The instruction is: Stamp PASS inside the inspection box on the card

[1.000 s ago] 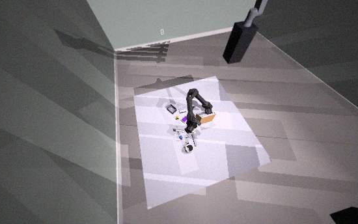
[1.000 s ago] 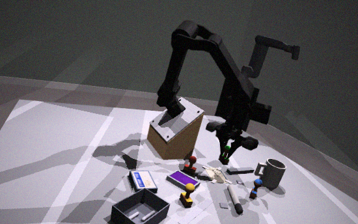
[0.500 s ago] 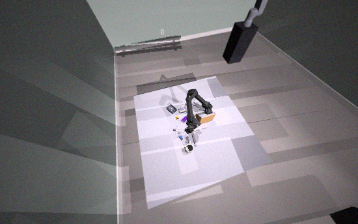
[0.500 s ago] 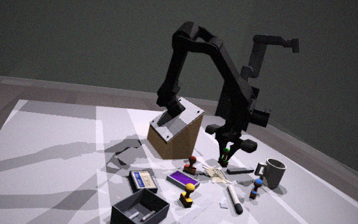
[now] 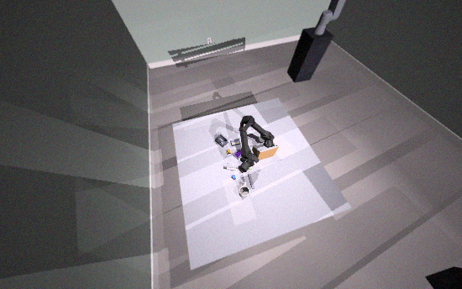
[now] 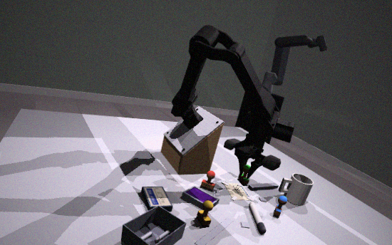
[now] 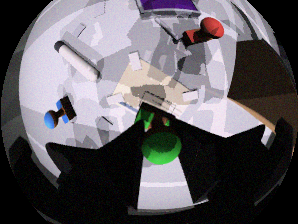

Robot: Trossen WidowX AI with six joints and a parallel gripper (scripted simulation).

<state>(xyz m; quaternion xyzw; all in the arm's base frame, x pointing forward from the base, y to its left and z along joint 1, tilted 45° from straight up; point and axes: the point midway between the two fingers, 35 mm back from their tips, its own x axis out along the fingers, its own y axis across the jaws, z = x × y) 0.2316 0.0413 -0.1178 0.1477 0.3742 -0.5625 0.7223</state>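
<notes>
My gripper tip is now 50 mm above the inspection card, 10 mm to the left of it and 10 mm short of it. From my gripper tip the other things lie so: green-knobbed stamp right at my gripper tip; red-knobbed stamp 120 mm to the right, 30 mm below, 20 mm behind; dark bar 110 mm to the left, 50 mm below.
</notes>
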